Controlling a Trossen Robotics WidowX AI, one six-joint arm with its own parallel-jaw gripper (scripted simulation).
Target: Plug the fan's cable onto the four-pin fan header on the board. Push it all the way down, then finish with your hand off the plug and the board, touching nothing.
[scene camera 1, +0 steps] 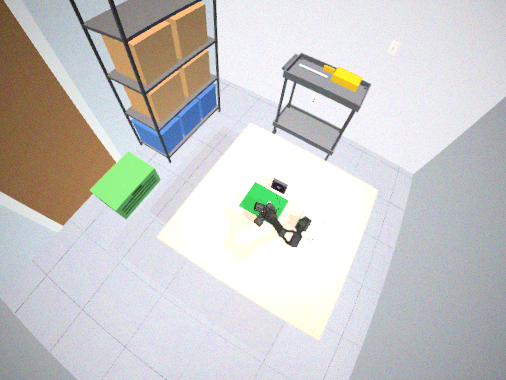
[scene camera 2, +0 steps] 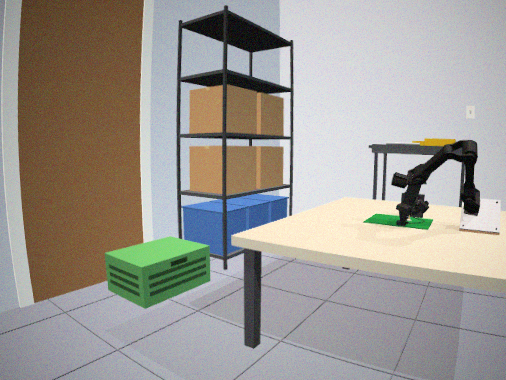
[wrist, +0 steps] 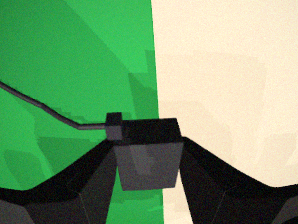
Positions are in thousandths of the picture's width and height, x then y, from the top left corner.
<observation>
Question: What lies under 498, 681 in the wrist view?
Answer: A dark grey fan plug.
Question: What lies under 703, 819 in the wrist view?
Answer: My gripper.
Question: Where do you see a green board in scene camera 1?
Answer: At 511, 509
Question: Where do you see a green board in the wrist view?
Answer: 280, 297
</observation>
